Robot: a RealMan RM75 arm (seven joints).
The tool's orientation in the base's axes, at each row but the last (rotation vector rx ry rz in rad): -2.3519 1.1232 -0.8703; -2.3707 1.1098 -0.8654; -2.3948 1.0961 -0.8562; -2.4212 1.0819 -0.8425; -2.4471 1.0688 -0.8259; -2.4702 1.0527 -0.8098; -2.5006 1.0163 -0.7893; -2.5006 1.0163 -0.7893; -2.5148 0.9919 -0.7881; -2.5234 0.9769 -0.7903; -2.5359 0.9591 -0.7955; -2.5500 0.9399 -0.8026; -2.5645 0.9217 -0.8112
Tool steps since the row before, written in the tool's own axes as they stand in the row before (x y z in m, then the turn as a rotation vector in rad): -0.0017 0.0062 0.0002 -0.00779 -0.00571 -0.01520; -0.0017 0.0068 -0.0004 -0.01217 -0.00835 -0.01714; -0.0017 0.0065 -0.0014 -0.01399 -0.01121 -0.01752; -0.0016 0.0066 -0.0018 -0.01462 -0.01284 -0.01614; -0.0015 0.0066 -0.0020 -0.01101 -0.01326 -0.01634; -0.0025 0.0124 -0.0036 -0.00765 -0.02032 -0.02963; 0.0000 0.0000 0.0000 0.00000 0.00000 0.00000; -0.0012 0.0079 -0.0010 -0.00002 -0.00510 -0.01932; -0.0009 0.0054 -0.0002 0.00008 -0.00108 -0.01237; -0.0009 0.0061 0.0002 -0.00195 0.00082 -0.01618; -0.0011 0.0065 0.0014 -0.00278 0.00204 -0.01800; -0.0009 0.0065 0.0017 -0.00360 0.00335 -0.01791; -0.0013 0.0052 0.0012 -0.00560 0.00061 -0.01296
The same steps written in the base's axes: -0.0041 -0.0024 -0.0043 -0.01094 0.00842 0.01156; -0.0048 -0.0029 -0.0042 -0.01298 0.01333 0.01287; -0.0054 -0.0029 -0.0032 -0.01259 0.01650 0.01405; -0.0056 -0.0032 -0.0028 -0.01114 0.01814 0.01364; -0.0057 -0.0034 -0.0024 -0.00906 0.01569 0.01535; -0.0104 -0.0068 -0.0043 -0.01152 0.01687 0.03053; 0.0000 0.0000 0.0000 0.00000 0.00000 0.00000; -0.0055 -0.0047 -0.0035 -0.00893 0.00180 0.01779; -0.0035 -0.0032 -0.0028 -0.00680 -0.00045 0.01038; -0.0036 -0.0037 -0.0034 -0.01131 -0.00076 0.01174; -0.0031 -0.0038 -0.0046 -0.01353 -0.00125 0.01230; -0.0028 -0.0040 -0.0047 -0.01464 -0.00166 0.01130; -0.0026 -0.0029 -0.0038 -0.01161 0.00212 0.00777
